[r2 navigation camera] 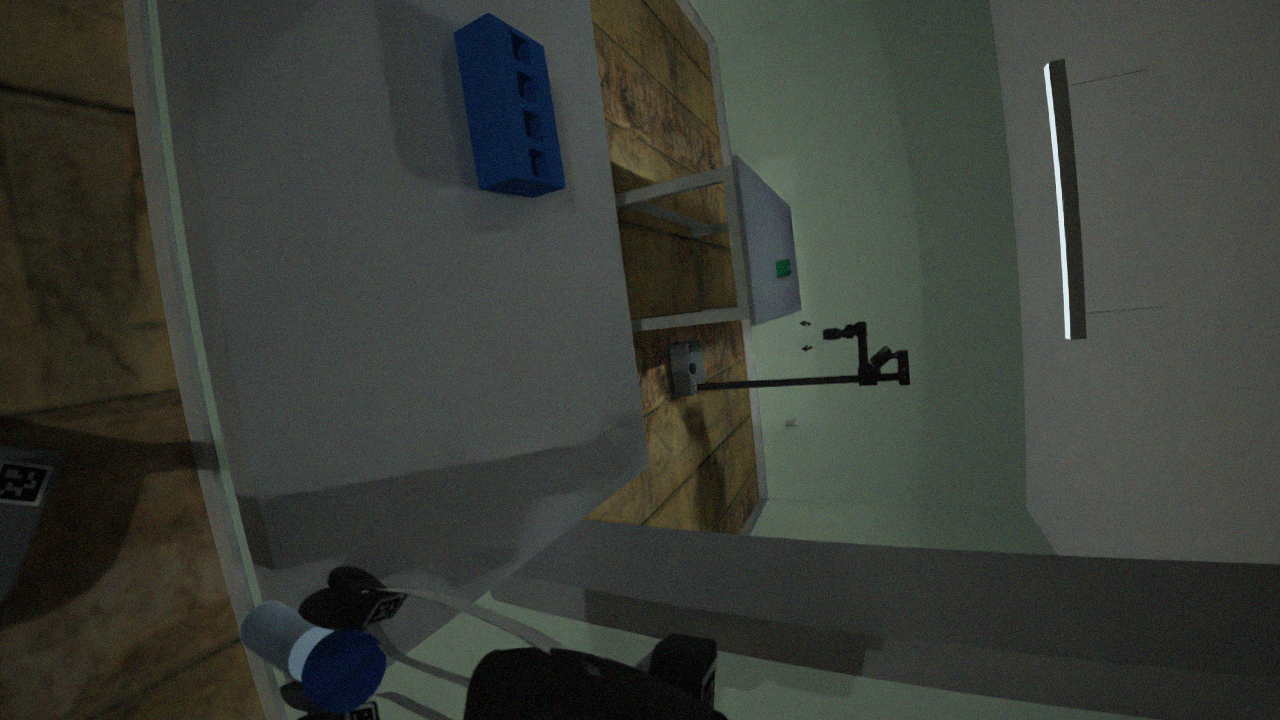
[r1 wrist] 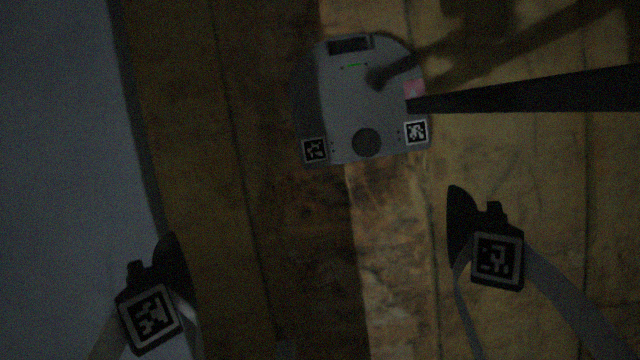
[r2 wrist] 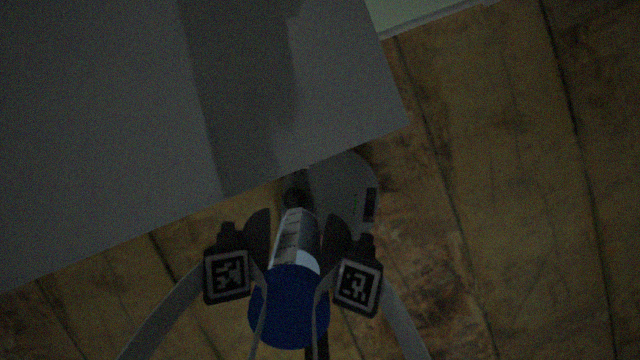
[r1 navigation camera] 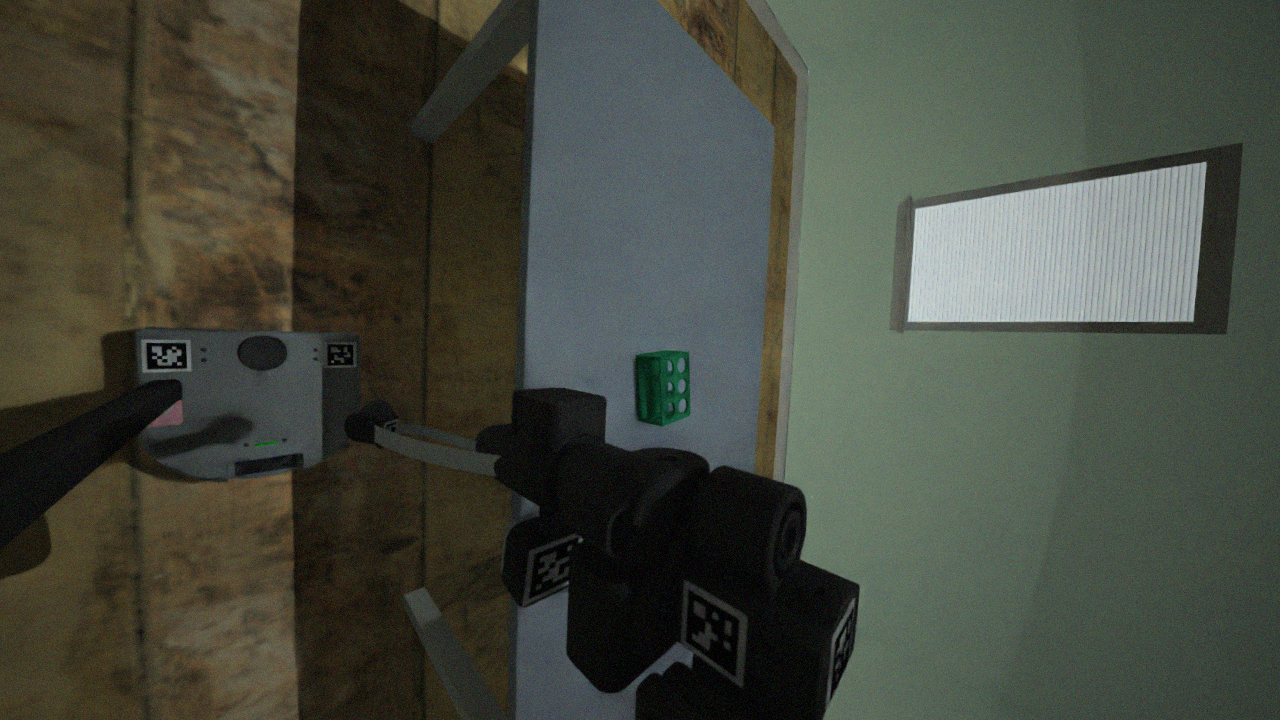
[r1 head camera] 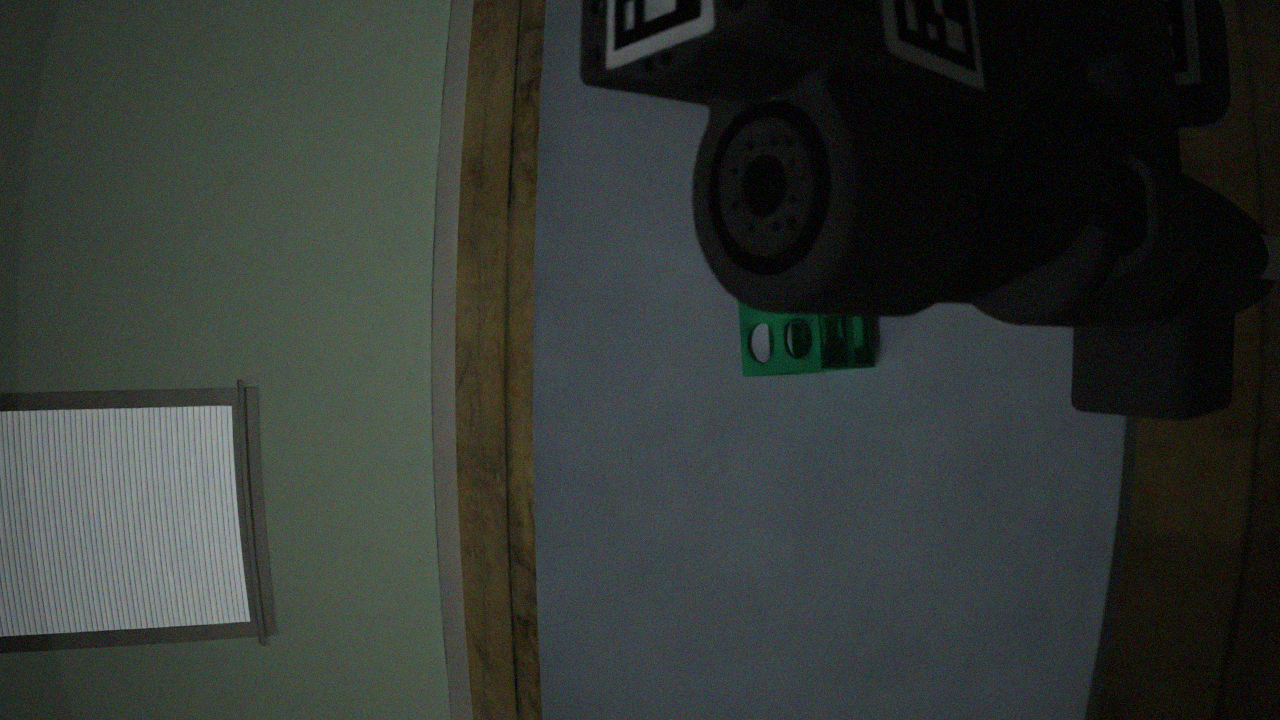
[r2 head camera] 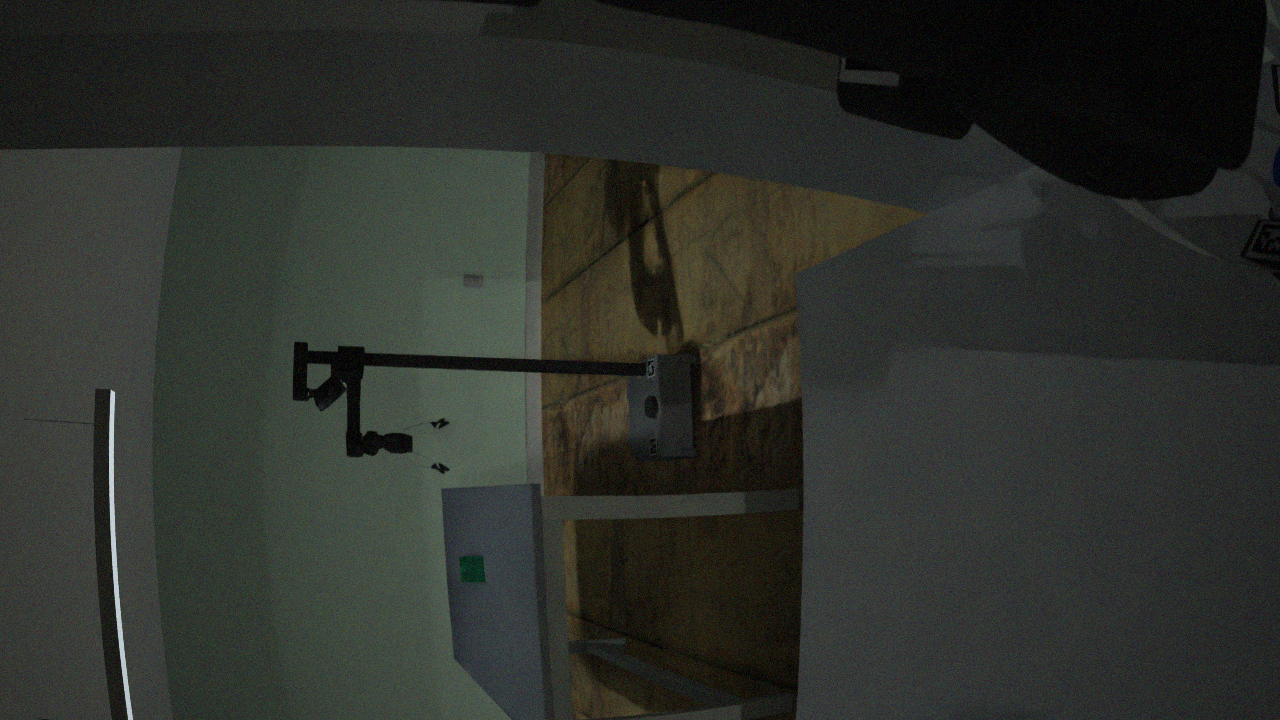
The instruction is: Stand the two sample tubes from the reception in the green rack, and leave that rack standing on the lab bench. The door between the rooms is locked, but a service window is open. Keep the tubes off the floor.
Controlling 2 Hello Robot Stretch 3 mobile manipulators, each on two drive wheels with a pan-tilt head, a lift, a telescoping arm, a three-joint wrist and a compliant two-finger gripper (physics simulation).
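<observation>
The green rack (r1 head camera: 778, 367) (r1 navigation camera: 648, 389) (r2 head camera: 472, 568) (r2 navigation camera: 783, 267) stands on the lab bench (r1 head camera: 805, 555) (r1 navigation camera: 644, 205) (r2 head camera: 492, 617) (r2 navigation camera: 765, 223); no tube shows in its holes. r1's arm partly hides it in the r1 head view. r1's gripper (r1 wrist: 316, 242) (r2 head camera: 438, 445) (r2 navigation camera: 805, 335) is wide open and empty, pointing down beside the bench's edge, above r1's base. r2's gripper (r2 navigation camera: 322, 646) (r2 wrist: 297, 240) is shut on a blue-capped sample tube (r2 navigation camera: 344, 669) (r2 wrist: 290, 312), cap up, near a grey surface's edge. A second tube does not show.
A blue rack (r2 navigation camera: 501, 116) with several square openings stands on the large grey surface (r2 navigation camera: 402, 313) (r2 wrist: 100, 100) before r2. r1's base (r1 navigation camera: 241, 402) (r1 wrist: 345, 105) (r2 head camera: 662, 407) (r2 navigation camera: 687, 368) stands beside the bench. A striped white panel (r1 head camera: 125, 519) (r1 navigation camera: 1056, 246) is in the green wall.
</observation>
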